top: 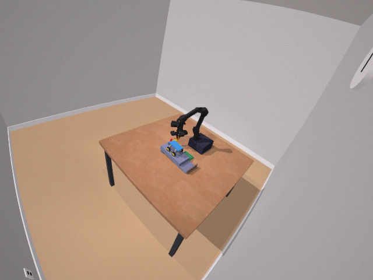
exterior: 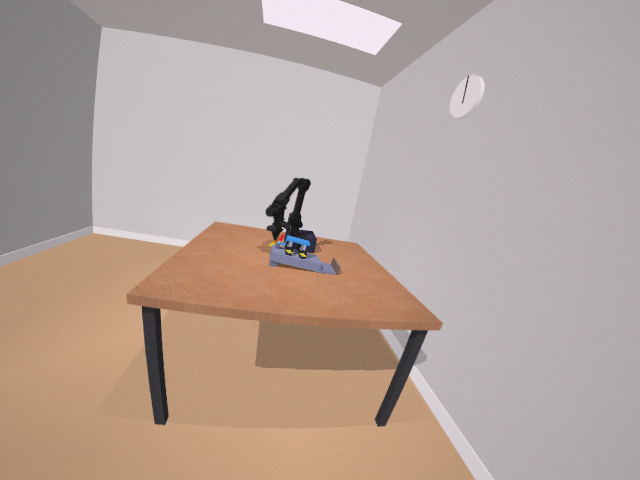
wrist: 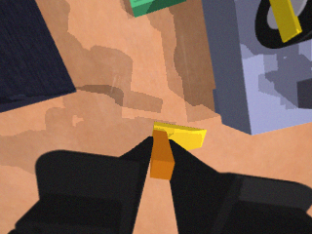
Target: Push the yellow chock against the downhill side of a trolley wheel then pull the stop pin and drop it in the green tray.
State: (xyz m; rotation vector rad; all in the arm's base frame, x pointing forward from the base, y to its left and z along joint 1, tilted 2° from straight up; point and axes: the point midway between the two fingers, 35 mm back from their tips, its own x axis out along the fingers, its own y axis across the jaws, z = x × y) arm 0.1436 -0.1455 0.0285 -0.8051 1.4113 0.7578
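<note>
Right now my gripper tip is 180 mm short of the blue trolley, 90 mm to the right of it and 20 mm below it. Also, from my gripper tip: yellow chock: 20 mm ahead, 10 mm to the right, 10 mm below; grey ramp: 180 mm ahead, 100 mm to the left, 40 mm below; red-headed stop pin: 140 mm ahead, 40 mm above.
</note>
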